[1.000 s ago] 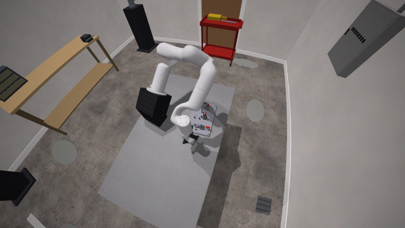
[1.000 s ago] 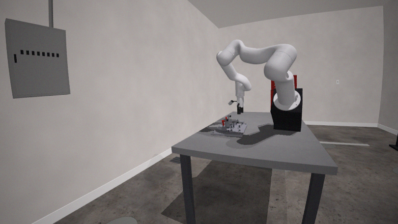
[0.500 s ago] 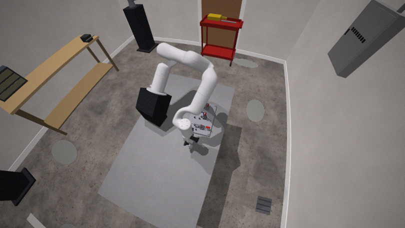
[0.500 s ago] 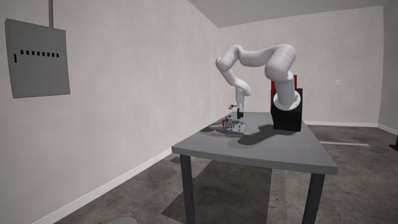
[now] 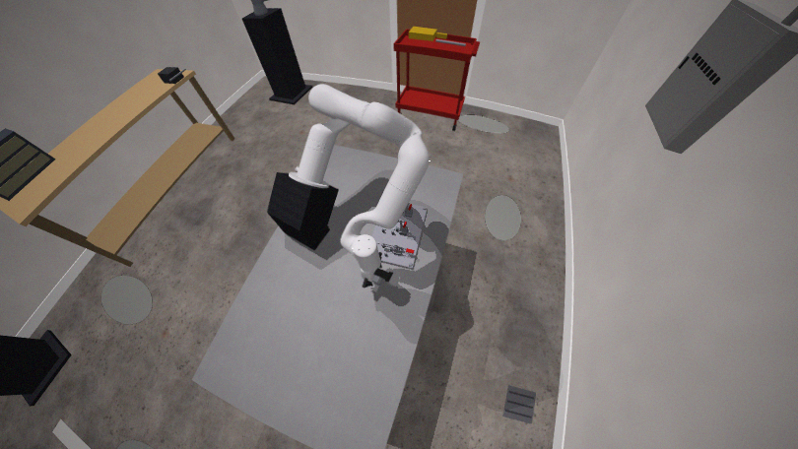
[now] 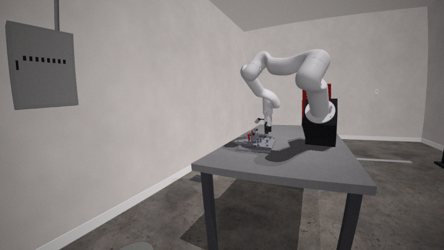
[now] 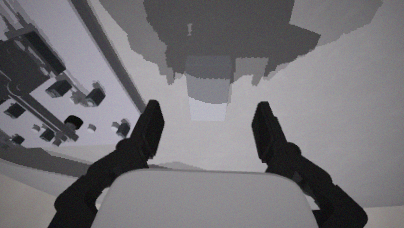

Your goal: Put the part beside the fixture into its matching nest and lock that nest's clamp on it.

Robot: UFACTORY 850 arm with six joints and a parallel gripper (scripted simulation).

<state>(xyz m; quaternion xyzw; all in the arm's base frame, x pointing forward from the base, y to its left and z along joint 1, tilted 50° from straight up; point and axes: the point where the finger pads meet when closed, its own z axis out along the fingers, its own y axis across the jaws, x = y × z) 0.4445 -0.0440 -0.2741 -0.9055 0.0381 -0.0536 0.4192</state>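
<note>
My gripper is now 4 cm above the grey block part. Round my hand: grey fixture plate: 1 cm ahead, 26 cm to the left, 4 cm below.
</note>
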